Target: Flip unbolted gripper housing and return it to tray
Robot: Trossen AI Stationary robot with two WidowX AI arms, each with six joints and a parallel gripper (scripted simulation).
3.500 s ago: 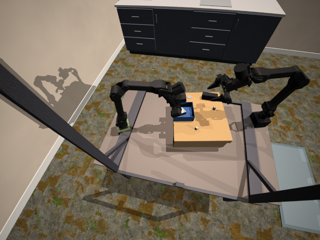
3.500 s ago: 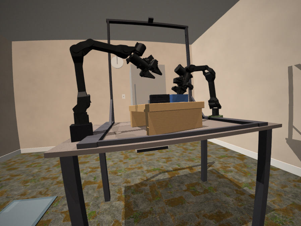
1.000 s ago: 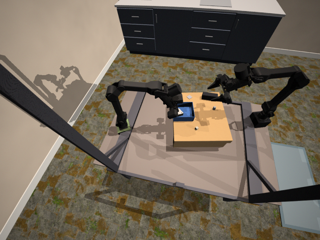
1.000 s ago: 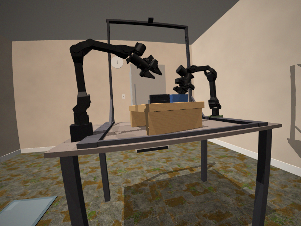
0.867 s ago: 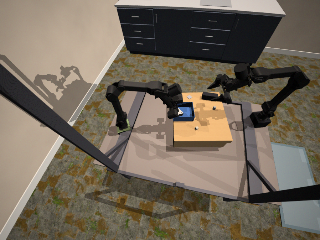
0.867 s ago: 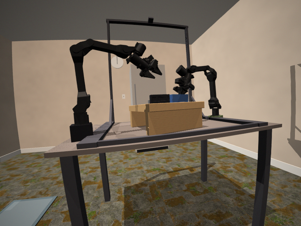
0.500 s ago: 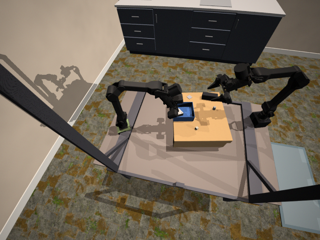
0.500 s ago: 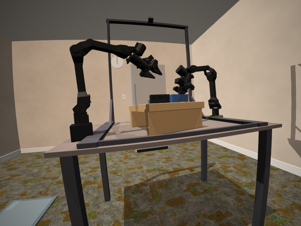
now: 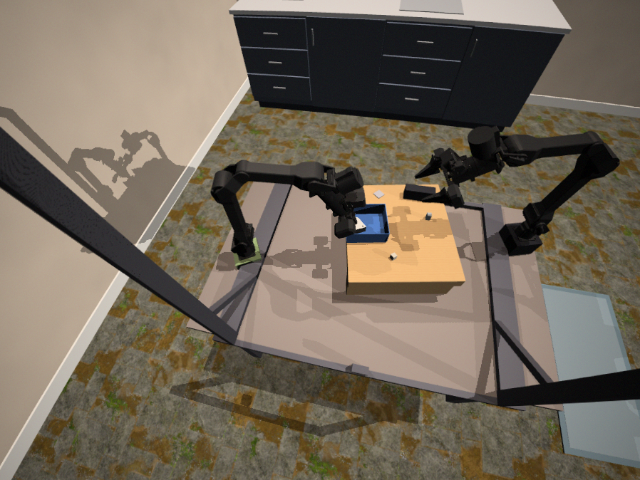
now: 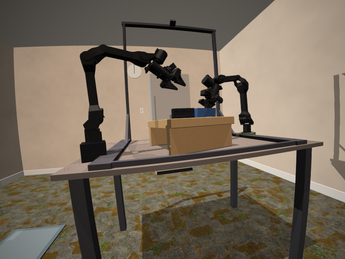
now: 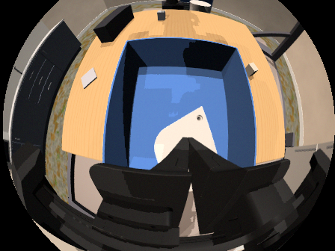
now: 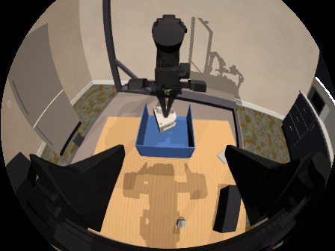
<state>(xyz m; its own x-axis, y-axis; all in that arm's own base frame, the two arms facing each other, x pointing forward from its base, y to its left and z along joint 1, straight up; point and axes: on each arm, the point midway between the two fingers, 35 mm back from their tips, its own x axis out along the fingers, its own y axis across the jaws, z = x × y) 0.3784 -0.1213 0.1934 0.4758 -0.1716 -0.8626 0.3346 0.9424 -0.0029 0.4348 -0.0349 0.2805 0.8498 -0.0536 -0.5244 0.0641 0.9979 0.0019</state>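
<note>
My left gripper is now 8 cm to the left of the blue tray and 5 cm above it. The rest, counted from my left hand: wooden block 17 cm to the right, 13 cm below; then white gripper housing 4 cm below, 1 cm to the right, 1 cm behind; then flat grey plate 15 cm ahead, 12 cm to the right, 6 cm below.
</note>
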